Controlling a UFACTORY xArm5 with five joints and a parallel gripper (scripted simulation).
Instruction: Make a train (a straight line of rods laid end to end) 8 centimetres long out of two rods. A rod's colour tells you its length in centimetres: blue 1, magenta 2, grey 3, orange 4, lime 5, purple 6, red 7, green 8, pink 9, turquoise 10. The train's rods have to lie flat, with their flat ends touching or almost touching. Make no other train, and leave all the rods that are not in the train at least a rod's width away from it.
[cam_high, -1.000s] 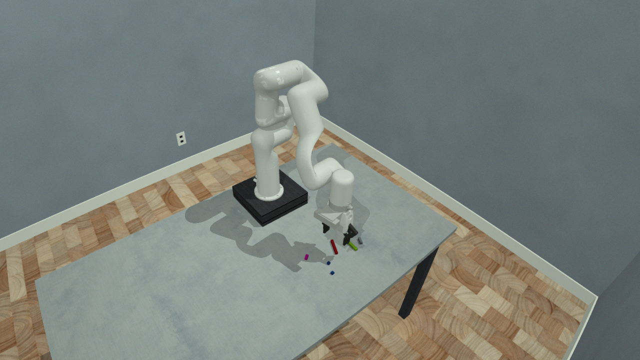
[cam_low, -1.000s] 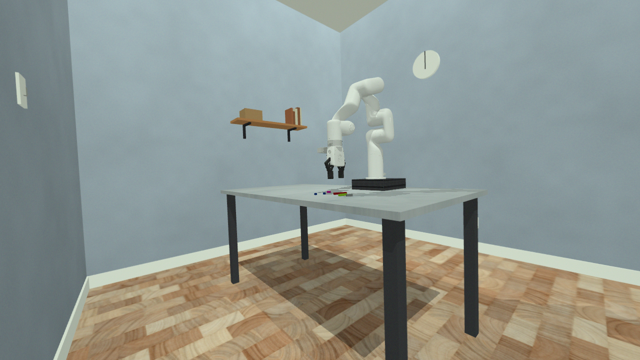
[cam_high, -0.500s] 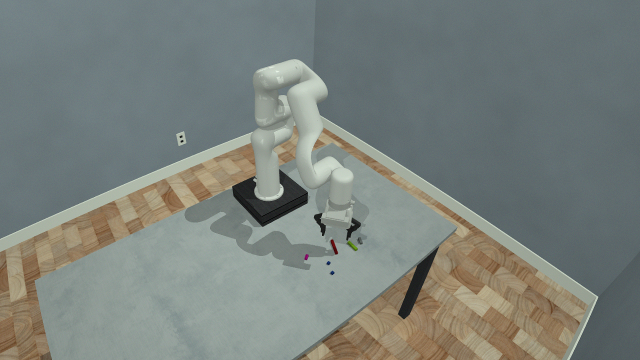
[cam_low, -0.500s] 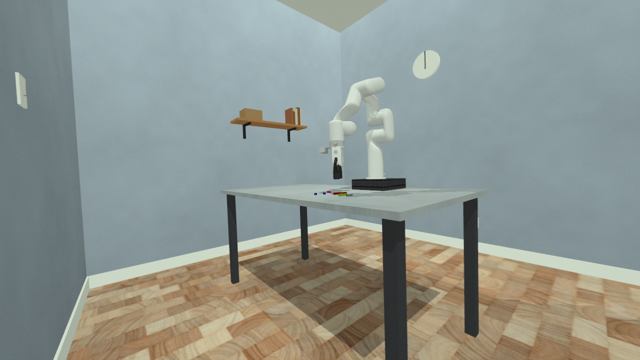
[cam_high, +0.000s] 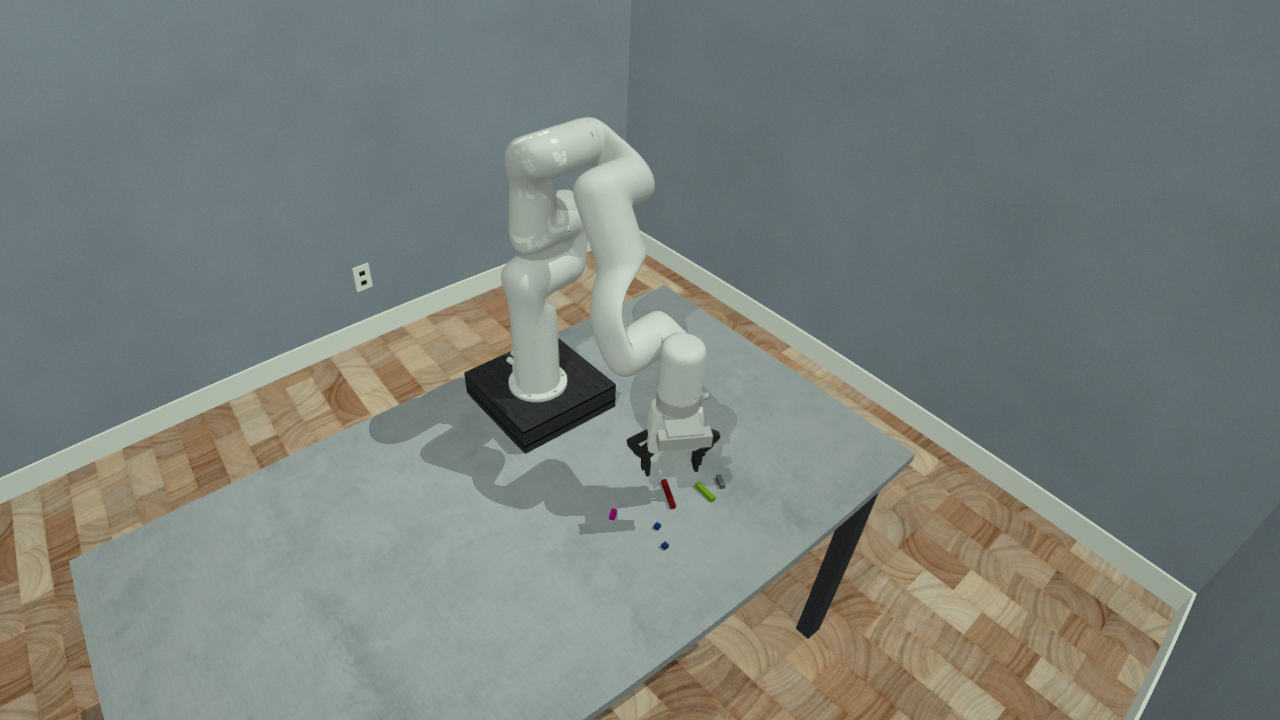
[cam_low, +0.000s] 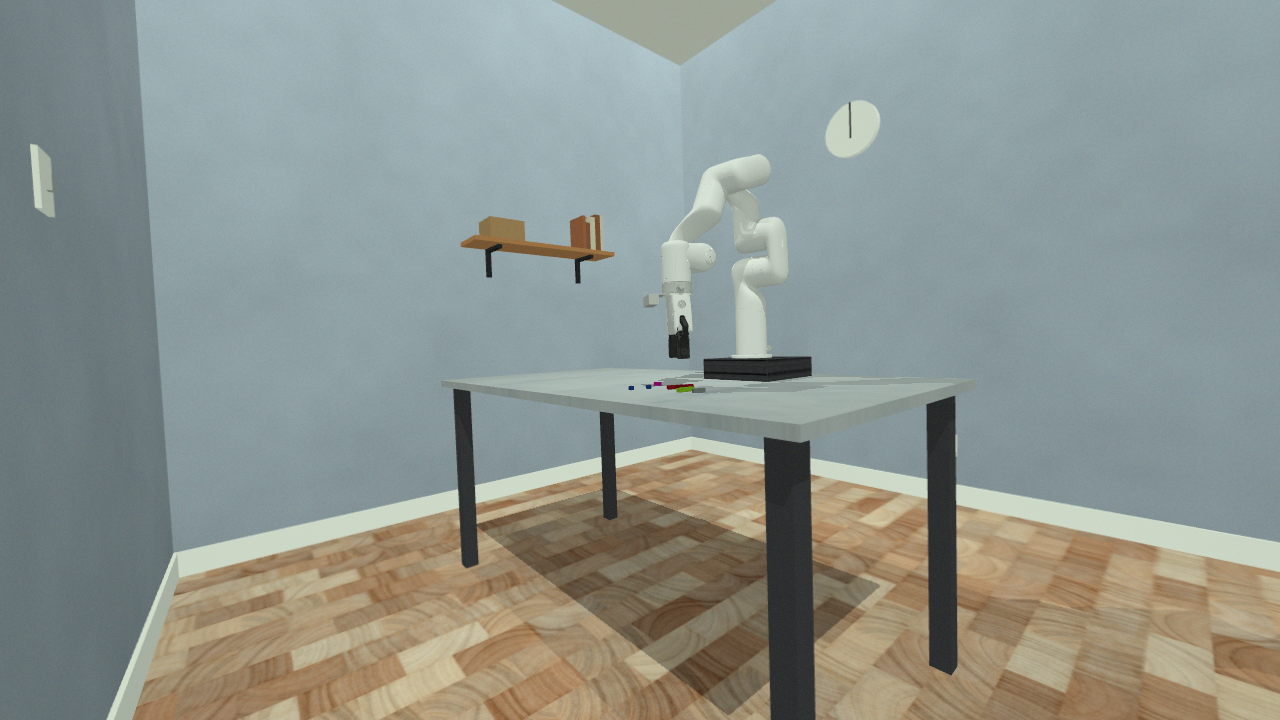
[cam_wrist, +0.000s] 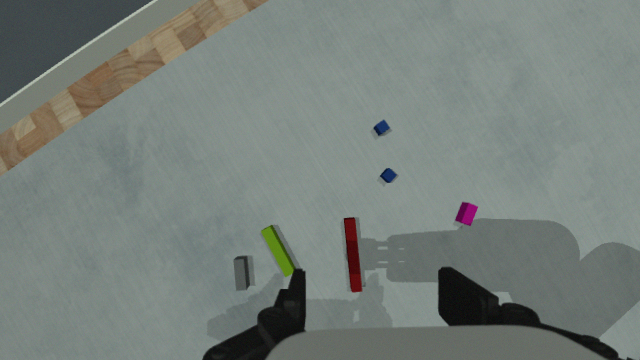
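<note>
Now: the red rod 80 mm below my hand. The rest, counted from my hand: lime rod 50 mm ahead, 60 mm to the left, 80 mm below; then magenta rod 40 mm behind, 110 mm to the right, 80 mm below; then grey rod 50 mm ahead, 100 mm to the left, 80 mm below.
</note>
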